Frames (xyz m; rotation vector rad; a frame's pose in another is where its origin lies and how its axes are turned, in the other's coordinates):
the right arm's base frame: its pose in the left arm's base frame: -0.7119 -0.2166 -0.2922 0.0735 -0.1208 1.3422
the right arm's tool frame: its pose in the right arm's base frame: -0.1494 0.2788 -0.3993 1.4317 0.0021 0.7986
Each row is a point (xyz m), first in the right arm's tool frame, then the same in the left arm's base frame.
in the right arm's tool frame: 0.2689 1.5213 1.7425
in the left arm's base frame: 0.4303 -0.5536 1.1014
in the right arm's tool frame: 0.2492 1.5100 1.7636
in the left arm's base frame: 0.4576 -0.5575 1.0871
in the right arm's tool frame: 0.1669 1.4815 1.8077
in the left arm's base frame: 0.5285 -0.5948 1.0313
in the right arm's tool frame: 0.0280 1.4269 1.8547
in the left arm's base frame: 0.6228 -0.6599 0.9248
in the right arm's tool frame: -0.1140 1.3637 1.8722
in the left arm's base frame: 0.6911 -0.7288 0.8021
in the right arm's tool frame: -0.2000 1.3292 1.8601
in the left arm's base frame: 0.7108 -0.7778 0.7250
